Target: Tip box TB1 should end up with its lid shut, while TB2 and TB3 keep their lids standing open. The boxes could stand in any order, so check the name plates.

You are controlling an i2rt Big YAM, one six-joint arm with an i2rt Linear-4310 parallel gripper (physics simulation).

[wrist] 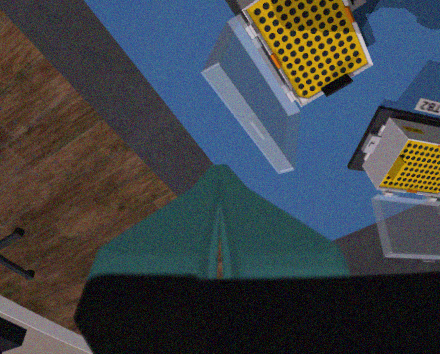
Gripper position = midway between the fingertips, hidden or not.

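Observation:
The gripper (219, 177) is visible in the scene, and with it a clear lid (238, 69).

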